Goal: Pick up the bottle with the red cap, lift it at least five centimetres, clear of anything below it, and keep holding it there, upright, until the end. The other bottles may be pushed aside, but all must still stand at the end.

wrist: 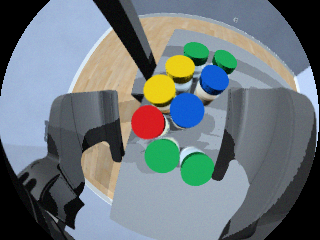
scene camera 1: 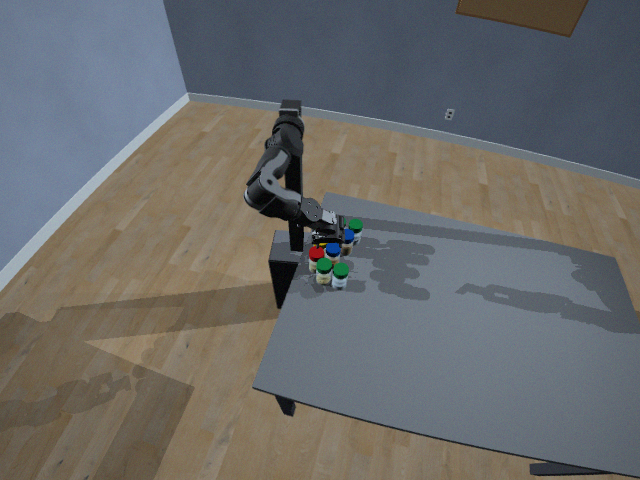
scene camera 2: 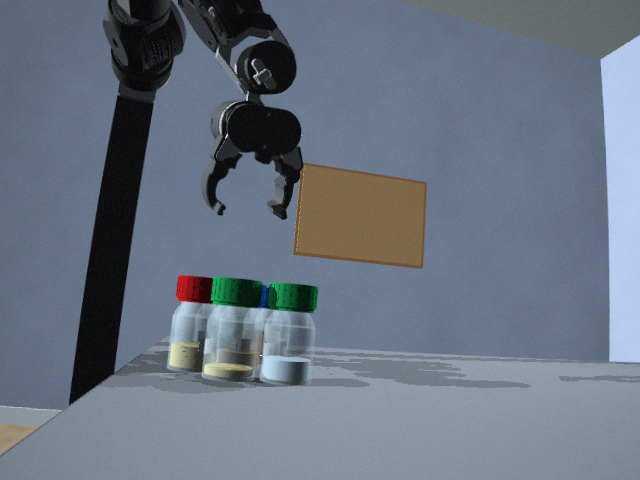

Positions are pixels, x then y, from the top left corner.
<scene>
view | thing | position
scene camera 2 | my gripper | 246,213
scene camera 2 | green-capped bottle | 230,351
</scene>
